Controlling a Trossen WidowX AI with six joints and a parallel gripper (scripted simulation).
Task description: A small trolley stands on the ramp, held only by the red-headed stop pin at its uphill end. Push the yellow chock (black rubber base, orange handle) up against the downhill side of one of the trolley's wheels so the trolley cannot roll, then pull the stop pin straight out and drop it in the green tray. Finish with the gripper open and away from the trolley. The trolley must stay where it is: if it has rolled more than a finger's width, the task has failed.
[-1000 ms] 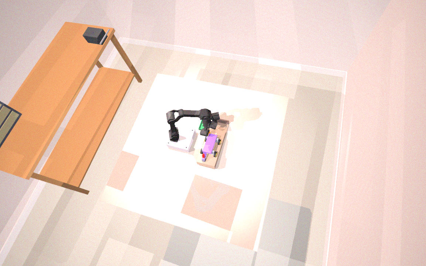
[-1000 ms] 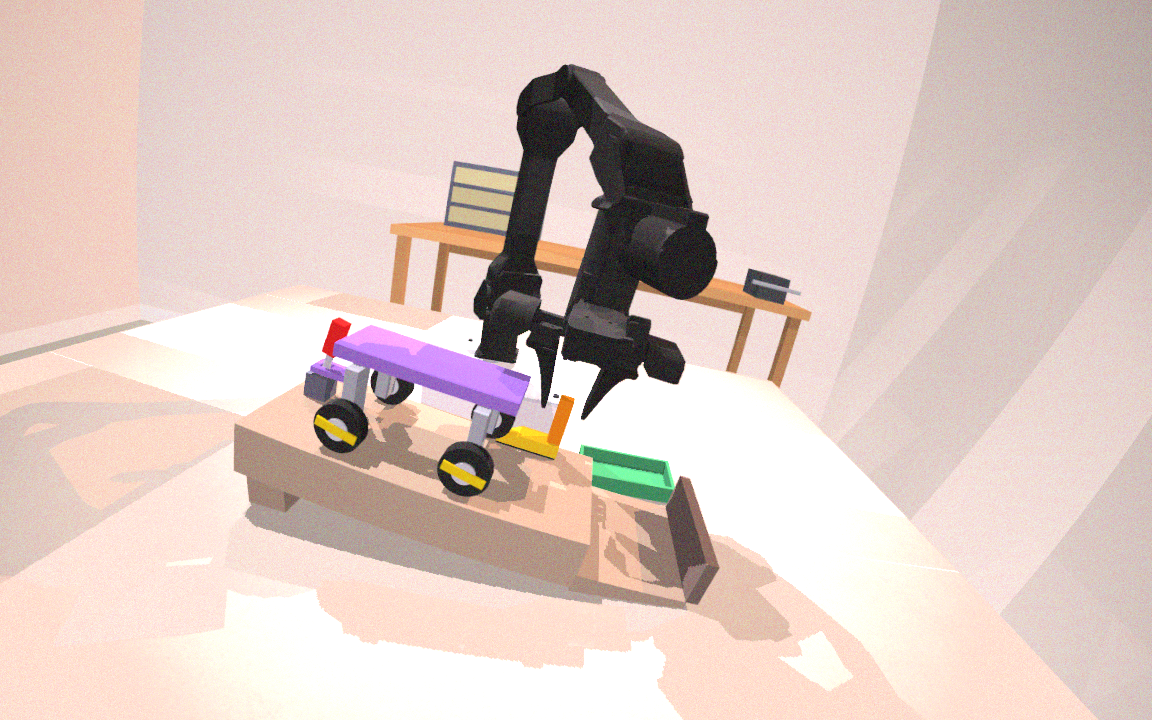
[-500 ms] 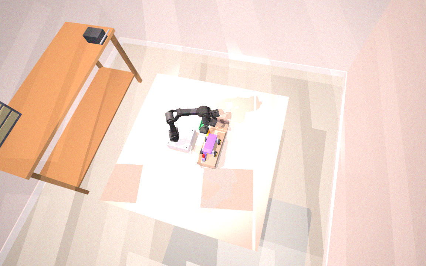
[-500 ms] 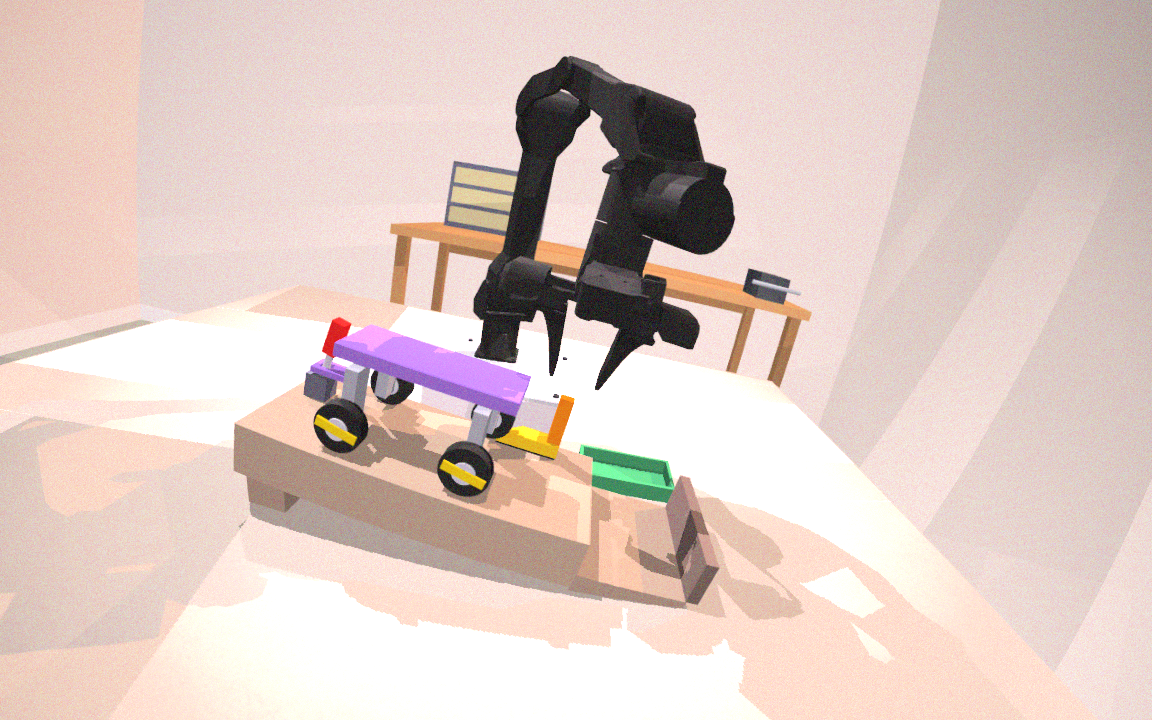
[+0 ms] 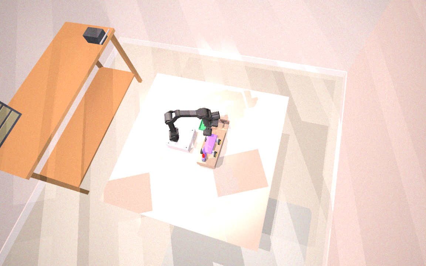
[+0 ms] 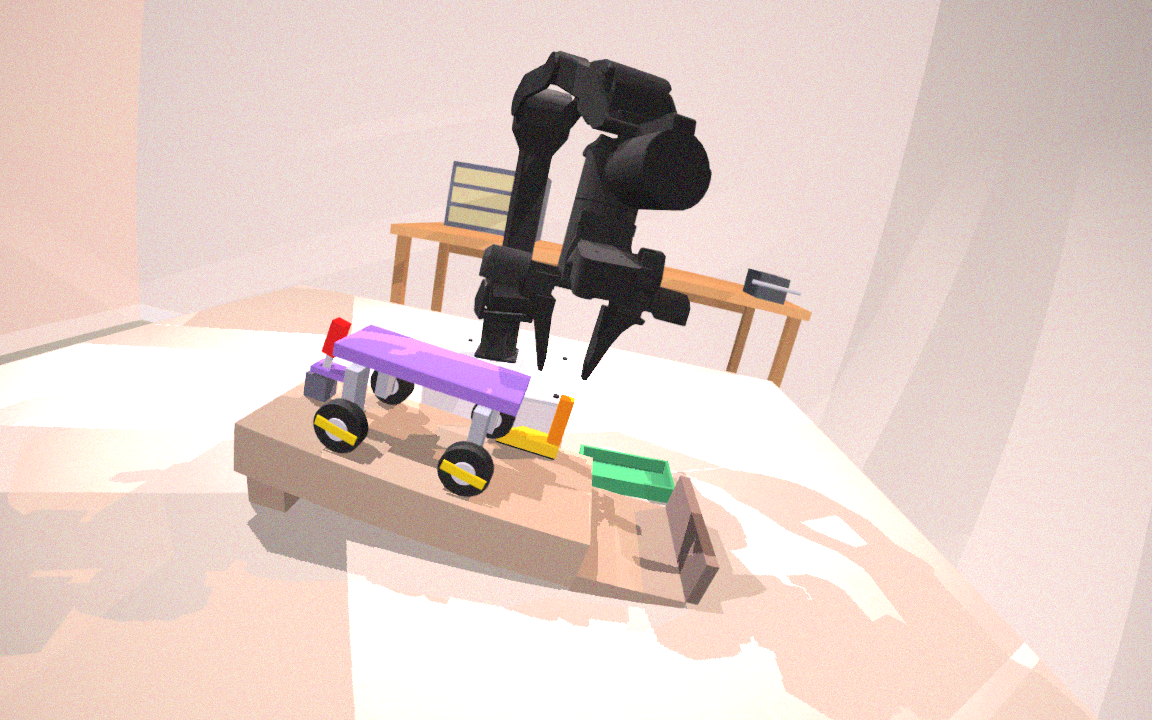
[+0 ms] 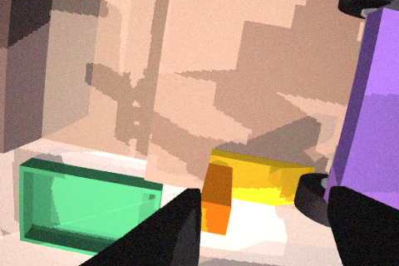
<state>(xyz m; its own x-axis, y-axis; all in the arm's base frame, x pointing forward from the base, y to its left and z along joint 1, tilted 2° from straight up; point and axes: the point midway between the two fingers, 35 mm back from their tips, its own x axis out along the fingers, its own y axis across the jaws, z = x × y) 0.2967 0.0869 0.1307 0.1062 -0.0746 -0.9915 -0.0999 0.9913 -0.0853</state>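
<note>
Now: gripper tip 23 cm to the left of the red-headed stop pin, 3 cm above it and 1 cm past it. Also, from my gripper tip: yellow chock (8 cm below, 3 cm behind, 1 cm to the right); then tan ramp (11 cm to the right, 11 cm below, 2 cm ahead); then trolley (12 cm to the right, 5 cm below, 2 cm ahead).
</note>
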